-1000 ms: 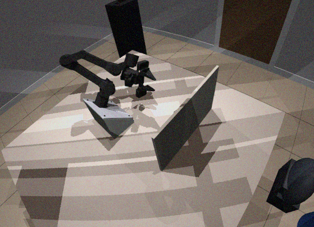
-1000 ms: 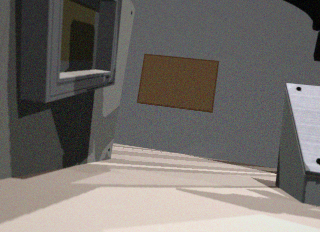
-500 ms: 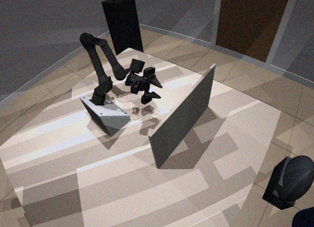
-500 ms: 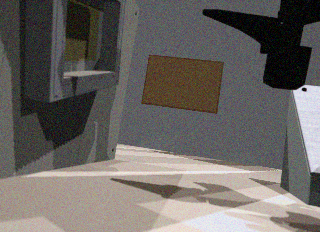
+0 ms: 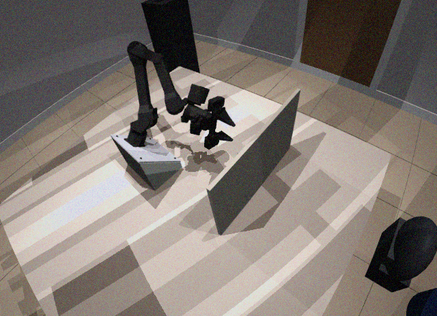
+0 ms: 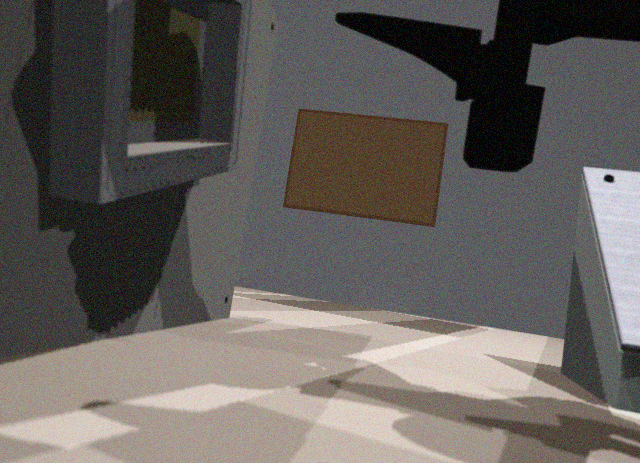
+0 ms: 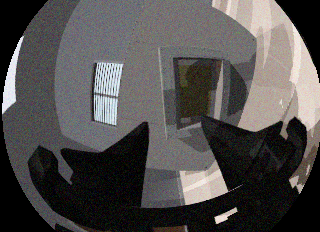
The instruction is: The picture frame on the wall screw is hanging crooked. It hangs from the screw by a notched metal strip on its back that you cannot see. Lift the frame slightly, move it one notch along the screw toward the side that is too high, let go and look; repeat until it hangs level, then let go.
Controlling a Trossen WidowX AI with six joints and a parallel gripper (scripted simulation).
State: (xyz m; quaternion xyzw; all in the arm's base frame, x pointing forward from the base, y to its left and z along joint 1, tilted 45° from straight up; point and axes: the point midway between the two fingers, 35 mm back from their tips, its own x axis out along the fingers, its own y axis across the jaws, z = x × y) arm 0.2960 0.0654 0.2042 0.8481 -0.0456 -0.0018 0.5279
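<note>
Now: gripper tip 10 cm short of the picture frame, 2 cm to the left of it and 5 cm above it. The rest, counted from my gripper tip: wall panel: 11 cm ahead, 1 cm to the right, 6 cm below.
</note>
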